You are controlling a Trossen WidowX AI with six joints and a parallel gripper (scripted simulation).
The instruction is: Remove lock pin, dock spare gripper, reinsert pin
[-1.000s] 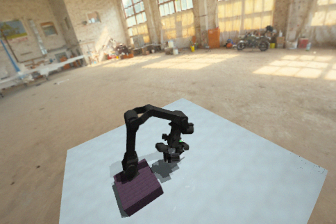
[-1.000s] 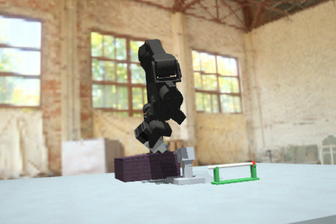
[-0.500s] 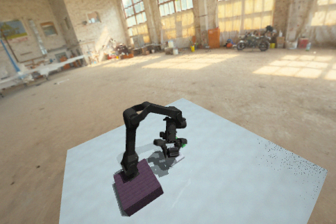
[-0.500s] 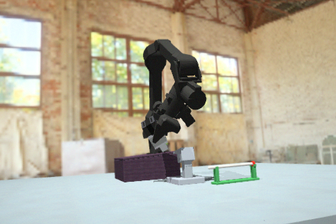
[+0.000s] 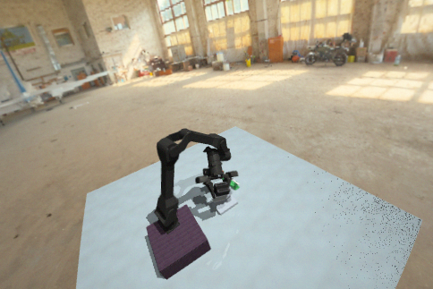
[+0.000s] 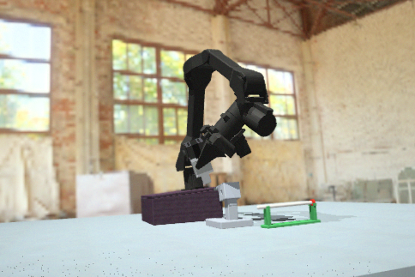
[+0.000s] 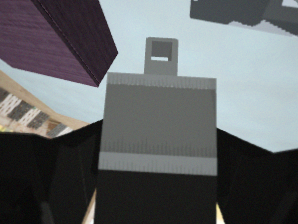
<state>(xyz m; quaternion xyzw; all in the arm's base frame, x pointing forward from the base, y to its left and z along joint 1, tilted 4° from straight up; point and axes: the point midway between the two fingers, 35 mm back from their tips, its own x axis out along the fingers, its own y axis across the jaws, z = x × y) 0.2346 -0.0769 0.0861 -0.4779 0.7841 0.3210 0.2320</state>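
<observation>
My gripper tip is 18 cm short of the green rack, 14 cm to the right of it and 13 cm above it. Also, from my gripper tip: grey mount: 6 cm ahead, 6 cm to the left, 10 cm below; then spare gripper: 1 cm ahead, 1 cm to the left, 1 cm above.
</observation>
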